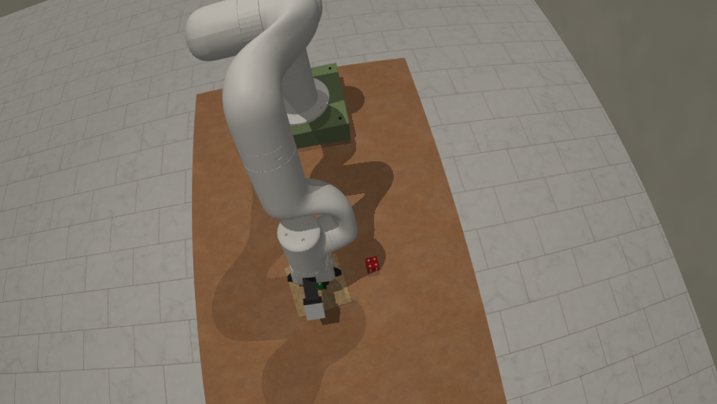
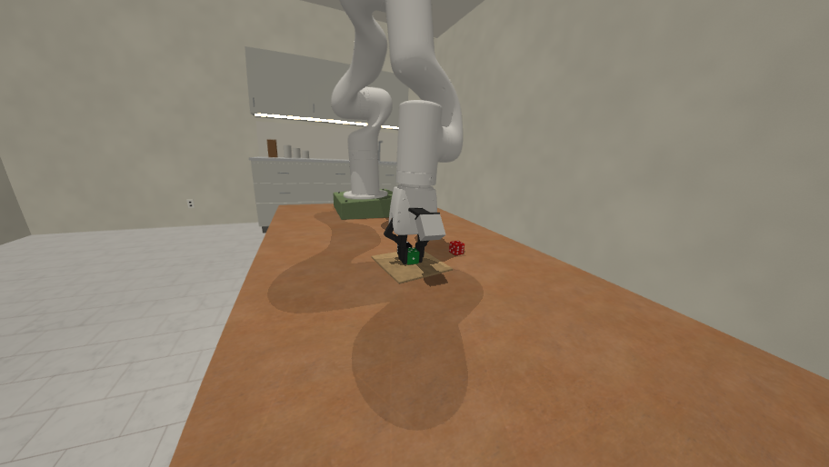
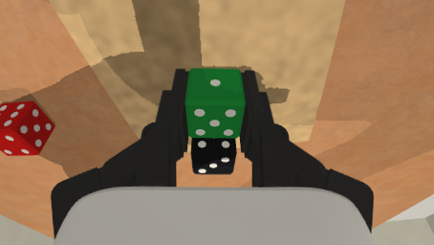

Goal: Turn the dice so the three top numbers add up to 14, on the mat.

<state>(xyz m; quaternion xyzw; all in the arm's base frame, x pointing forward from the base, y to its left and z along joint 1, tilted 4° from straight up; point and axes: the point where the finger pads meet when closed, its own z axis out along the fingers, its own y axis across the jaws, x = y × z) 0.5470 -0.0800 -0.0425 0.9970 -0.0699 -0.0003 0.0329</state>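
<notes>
My gripper is now 10 mm above the green die. The rest, counted from my hand: black die (40 mm behind, 10 mm to the left, 10 mm below); then tan square mat (20 mm below); then red die (10 mm behind, 150 mm to the left, 10 mm below).
</notes>
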